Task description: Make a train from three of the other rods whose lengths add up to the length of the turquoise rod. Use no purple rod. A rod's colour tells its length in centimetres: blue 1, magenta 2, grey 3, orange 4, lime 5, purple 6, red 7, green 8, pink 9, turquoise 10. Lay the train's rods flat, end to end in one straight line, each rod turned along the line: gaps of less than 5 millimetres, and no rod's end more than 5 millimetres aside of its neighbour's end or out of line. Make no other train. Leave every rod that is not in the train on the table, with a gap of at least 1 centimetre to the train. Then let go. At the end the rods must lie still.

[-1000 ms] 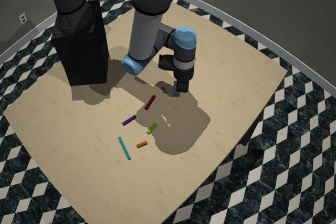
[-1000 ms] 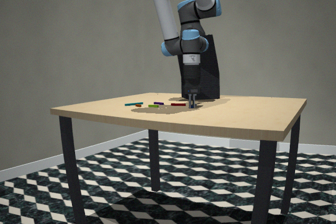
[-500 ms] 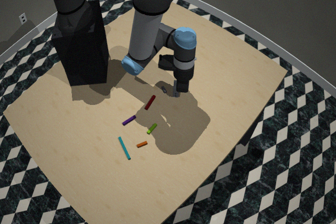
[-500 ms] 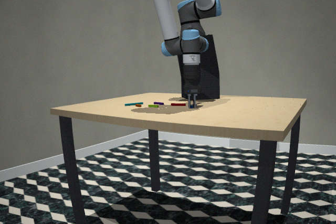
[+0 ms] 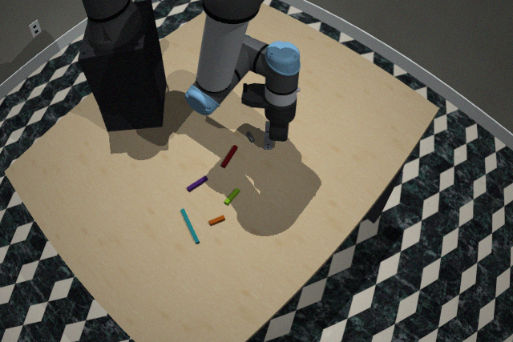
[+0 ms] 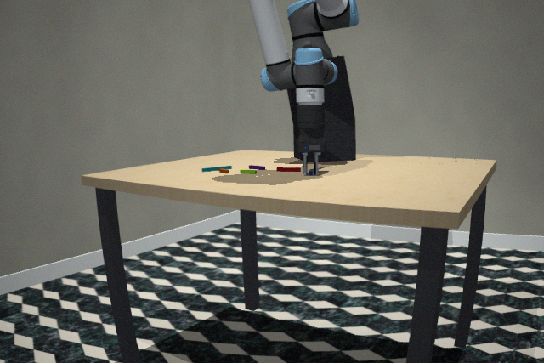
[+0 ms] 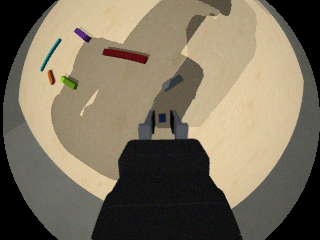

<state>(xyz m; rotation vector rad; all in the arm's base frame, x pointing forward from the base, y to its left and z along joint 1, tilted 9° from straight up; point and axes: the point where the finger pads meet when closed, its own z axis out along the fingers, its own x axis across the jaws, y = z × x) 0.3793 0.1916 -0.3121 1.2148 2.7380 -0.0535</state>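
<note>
The blue rod is 10 mm below my hand. Round my hand: red rod (40 mm behind, 100 mm to the right, 10 mm below); grey rod (50 mm behind, 20 mm to the right, 10 mm below); lime rod (60 mm ahead, 180 mm to the right, 10 mm below).
</note>
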